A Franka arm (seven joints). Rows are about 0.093 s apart.
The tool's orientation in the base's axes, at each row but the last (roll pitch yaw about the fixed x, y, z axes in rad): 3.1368 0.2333 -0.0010; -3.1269 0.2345 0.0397; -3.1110 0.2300 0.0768; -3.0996 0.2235 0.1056; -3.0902 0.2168 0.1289; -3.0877 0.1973 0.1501; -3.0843 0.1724 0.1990; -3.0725 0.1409 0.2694; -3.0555 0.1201 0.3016; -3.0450 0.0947 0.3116; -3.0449 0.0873 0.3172; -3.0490 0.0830 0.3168
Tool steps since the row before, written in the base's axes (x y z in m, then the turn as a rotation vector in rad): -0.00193 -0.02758 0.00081 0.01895 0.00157 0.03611; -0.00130 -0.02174 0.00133 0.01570 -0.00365 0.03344; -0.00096 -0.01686 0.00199 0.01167 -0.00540 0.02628; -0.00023 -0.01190 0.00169 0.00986 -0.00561 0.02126; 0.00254 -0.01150 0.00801 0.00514 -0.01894 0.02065; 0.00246 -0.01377 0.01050 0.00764 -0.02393 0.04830; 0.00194 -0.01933 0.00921 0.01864 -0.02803 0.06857; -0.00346 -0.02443 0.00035 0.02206 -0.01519 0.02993; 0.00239 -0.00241 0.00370 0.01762 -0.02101 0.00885; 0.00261 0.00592 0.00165 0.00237 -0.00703 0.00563; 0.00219 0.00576 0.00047 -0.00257 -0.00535 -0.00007; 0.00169 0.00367 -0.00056 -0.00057 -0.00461 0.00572
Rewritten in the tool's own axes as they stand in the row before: -0.00204 0.02758 -0.00022 0.01009 -0.00140 -0.03952; -0.00241 0.02166 -0.00111 0.00735 0.00374 -0.03620; -0.00265 0.01669 -0.00194 0.00493 0.00542 -0.02833; -0.00182 0.01174 -0.00181 0.00427 0.00566 -0.02303; -0.00071 0.01130 -0.00864 -0.00184 0.01835 -0.02171; -0.00169 0.01340 -0.01111 -0.00557 0.02217 -0.04941; -0.00347 0.01880 -0.00984 0.00078 0.02712 -0.07141; -0.00979 0.02265 -0.00053 0.01285 0.01825 -0.03339; 0.00111 0.00267 -0.00411 0.00945 0.02434 -0.01219; 0.00412 -0.00501 -0.00157 -0.00043 0.00684 -0.00630; 0.00382 -0.00485 -0.00034 -0.00409 0.00430 0.00001; 0.00279 -0.00292 0.00060 -0.00245 0.00367 -0.00590
